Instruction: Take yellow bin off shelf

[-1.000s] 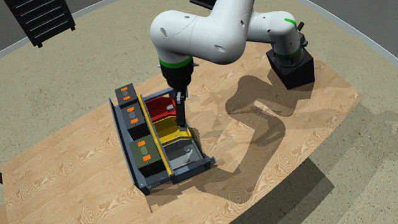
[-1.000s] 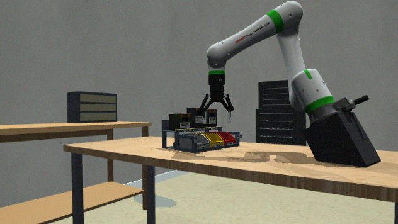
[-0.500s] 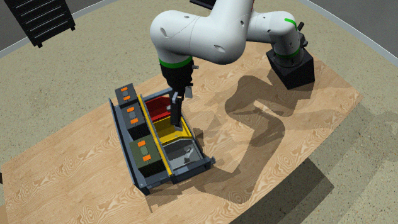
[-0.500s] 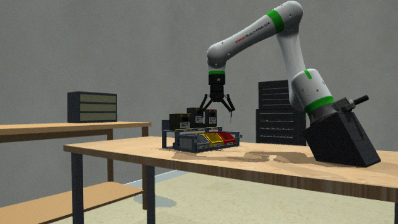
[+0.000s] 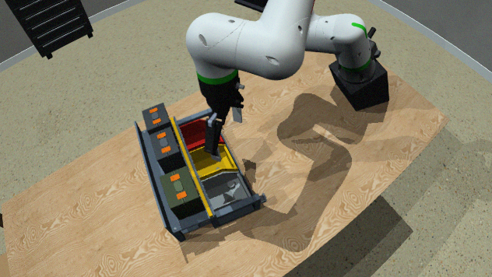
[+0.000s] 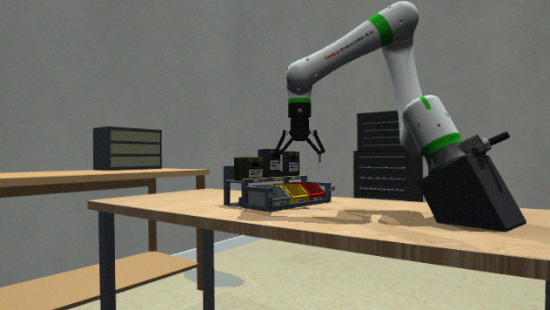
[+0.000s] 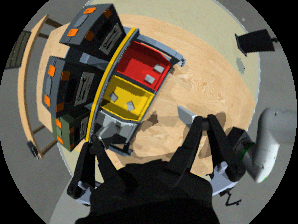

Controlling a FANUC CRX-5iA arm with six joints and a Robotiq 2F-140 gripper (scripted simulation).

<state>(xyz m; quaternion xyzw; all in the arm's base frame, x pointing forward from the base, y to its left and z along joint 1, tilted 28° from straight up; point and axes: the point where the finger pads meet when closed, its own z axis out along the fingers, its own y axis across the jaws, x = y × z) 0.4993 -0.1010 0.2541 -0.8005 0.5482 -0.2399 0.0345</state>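
My gripper is now 7 cm short of the yellow open bin, 3 cm to the left of it and 11 cm above it. The rest, counted from my hand: red bin 3 cm ahead, 13 cm to the right, 11 cm below; yellow rail 12 cm ahead, 5 cm to the right, 4 cm below; grey bin 12 cm ahead, 7 cm to the left, 11 cm below.
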